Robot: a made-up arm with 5 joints.
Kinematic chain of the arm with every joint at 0, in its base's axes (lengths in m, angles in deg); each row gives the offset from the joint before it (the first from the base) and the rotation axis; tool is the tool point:
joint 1: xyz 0 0 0.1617 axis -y
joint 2: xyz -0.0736 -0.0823 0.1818 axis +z
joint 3: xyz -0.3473 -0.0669 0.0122 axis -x
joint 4: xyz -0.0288 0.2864 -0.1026 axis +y
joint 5: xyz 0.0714 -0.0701 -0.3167 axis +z
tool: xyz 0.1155 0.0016 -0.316
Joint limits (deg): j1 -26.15..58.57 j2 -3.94..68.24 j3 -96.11..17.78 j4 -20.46..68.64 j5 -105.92..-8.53
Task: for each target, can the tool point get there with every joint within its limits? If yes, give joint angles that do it. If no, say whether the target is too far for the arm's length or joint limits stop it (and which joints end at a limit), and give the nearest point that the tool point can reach.
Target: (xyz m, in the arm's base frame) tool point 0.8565 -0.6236 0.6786
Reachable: no: joint limits stop it (at a limit: joint 1, joint 2, joint 3) | nearest point 0.4567 -0.3450 -0.0871 | short by 0.908 m
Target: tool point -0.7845 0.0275 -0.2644
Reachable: yes | joints 18.43 37.68 -51.24 30.69 -48.10
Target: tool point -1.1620 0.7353 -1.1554
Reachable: no: too far | nearest point -0.7335 0.3670 -0.5429 | short by 0.833 m
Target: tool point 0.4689 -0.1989 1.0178
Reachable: no: joint limits stop it (at a limit: joint 1, joint 2, joint 3, joint 4, joint 5) | nearest point 0.1874 0.4537 0.5829 | short by 0.833 m
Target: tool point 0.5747 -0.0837 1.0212
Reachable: no: joint limits stop it (at a limit: joint 1, joint 2, joint 3, joint 4, joint 5) | nearest point 0.1874 0.4537 0.5829 | short by 0.794 m
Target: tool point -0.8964 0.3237 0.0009
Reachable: yes | joints 21.80 14.22 -80.33 35.92 -93.34
